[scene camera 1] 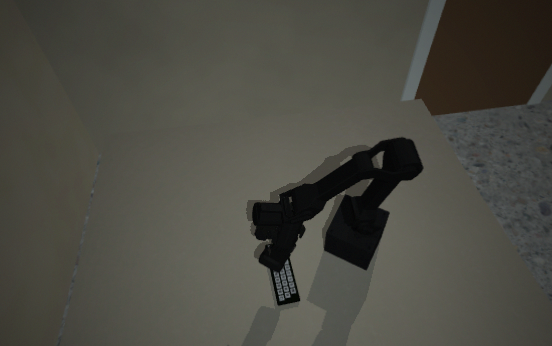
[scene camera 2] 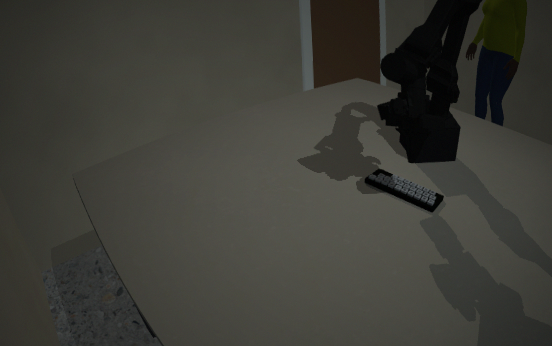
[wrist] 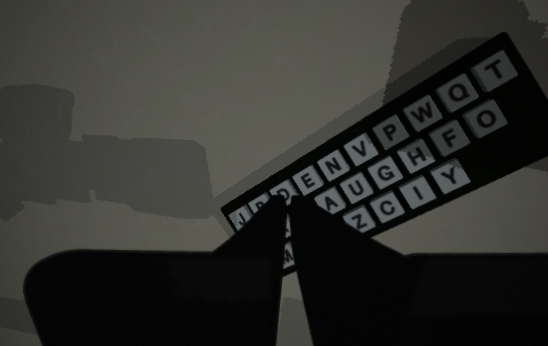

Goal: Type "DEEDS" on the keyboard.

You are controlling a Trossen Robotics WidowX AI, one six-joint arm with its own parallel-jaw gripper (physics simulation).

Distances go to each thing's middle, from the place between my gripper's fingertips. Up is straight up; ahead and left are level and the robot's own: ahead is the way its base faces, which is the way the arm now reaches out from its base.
Scene:
Right now my hand is 2 cm past the small black keyboard (scene camera 2: 439,198), 2 cm to the left of it and 8 cm above it.

